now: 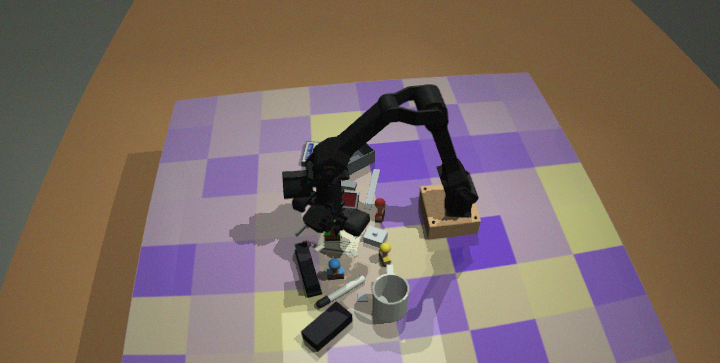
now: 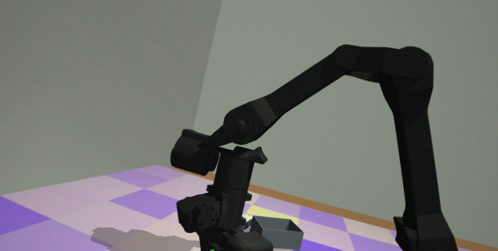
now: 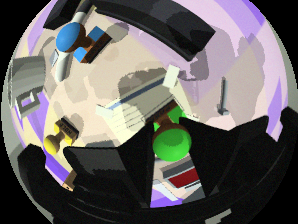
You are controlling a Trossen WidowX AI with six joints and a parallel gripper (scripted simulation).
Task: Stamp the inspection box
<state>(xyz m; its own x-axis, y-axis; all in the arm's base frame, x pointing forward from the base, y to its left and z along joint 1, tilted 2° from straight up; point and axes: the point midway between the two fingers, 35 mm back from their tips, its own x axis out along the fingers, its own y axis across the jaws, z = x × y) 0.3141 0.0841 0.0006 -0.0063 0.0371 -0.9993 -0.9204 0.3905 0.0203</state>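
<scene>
The green-knobbed stamp lies right at my gripper tip. Also, from my gripper tip: blue-knobbed stamp (20 mm behind, 110 mm to the left, 10 mm below); small grey block (110 mm behind, 10 mm to the right, 10 mm below); white card (20 mm behind, 10 mm to the left, 30 mm below).
</scene>
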